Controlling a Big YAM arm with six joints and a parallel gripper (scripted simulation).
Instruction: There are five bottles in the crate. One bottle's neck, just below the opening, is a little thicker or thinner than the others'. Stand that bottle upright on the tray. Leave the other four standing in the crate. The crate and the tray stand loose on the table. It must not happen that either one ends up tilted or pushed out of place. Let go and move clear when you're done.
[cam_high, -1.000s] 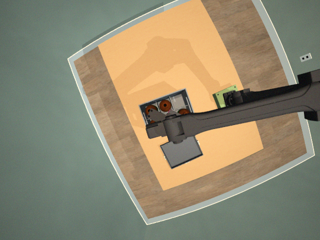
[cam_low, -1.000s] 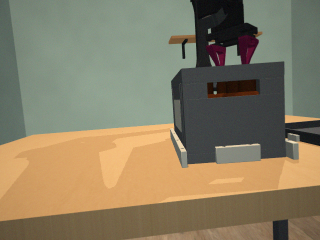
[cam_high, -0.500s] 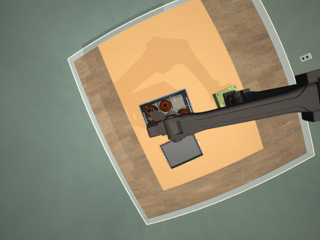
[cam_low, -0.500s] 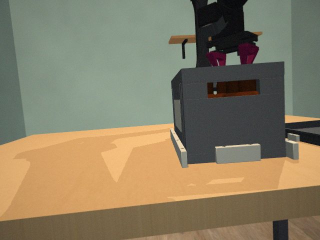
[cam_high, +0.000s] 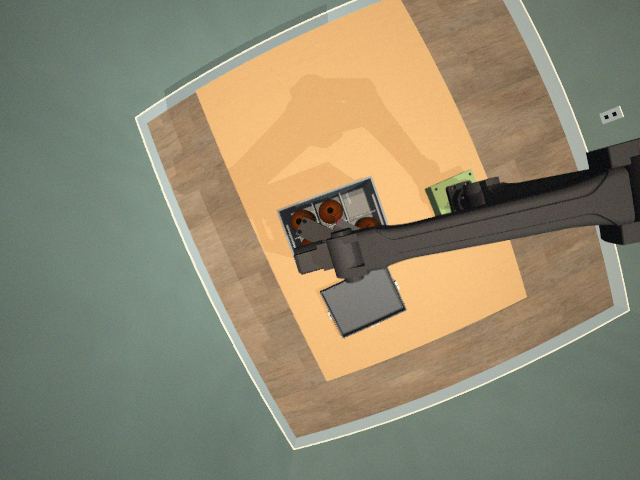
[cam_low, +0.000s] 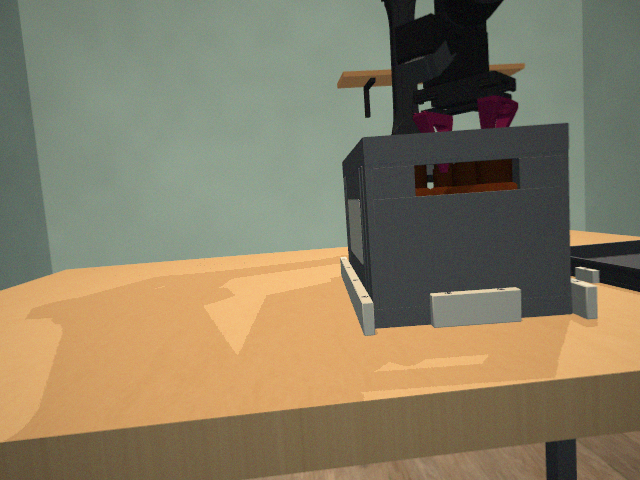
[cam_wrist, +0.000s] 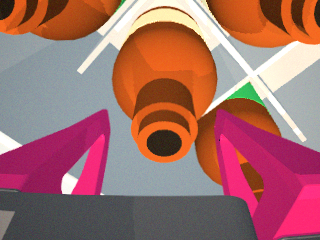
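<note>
Now: hand 7 cm above the dark grey crate and 5 cm to the left of it. From my hand the other things lie so: grey tray: 24 cm to the left, 14 cm below, 1 cm behind.
</note>
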